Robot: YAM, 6 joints.
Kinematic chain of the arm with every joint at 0, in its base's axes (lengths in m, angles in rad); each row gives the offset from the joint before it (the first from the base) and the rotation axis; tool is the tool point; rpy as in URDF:
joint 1: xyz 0 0 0.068 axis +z
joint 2: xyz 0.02 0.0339 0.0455 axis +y
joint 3: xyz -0.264 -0.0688 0 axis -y
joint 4: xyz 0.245 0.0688 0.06 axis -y
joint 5: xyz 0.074 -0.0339 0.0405 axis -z
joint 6: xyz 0.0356 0 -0.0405 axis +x
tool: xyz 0 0 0 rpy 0 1.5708 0
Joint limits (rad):
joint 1: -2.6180..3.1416
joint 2: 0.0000..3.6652
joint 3: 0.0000..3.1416
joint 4: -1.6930..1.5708
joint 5: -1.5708..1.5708
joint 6: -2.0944..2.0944
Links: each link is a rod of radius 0.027 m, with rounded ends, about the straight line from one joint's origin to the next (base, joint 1, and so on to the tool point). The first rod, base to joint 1, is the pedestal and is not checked.
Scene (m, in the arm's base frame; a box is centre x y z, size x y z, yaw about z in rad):
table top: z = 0
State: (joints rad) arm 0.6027 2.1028 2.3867 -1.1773 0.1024 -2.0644
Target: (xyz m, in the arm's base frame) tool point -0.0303 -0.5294 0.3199
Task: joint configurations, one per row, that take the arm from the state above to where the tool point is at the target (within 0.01 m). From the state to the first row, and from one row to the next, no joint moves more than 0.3 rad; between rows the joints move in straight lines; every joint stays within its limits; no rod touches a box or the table.
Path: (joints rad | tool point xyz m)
1: 0.7527 1.8077 2.5125 -1.1091 0.1129 -2.0644 | 0.2438 0.2228 0.5315
2: 0.9027 1.5125 2.6383 -1.0410 0.1234 -2.0644 | 0.1056 0.1267 0.6333
3: 1.0526 1.2174 2.7642 -0.9728 0.1339 -2.0644 | -0.0126 -0.0316 0.6669
4: 1.2026 0.9222 2.8900 -0.9047 0.1444 -2.0644 | -0.0803 -0.2224 0.6221
5: 1.3526 0.6271 3.0158 -0.8365 0.1549 -2.0644 | -0.0837 -0.4030 0.5013
6: 1.5026 0.3319 3.1416 -0.7684 0.1654 -2.0644 | -0.0303 -0.5294 0.3199

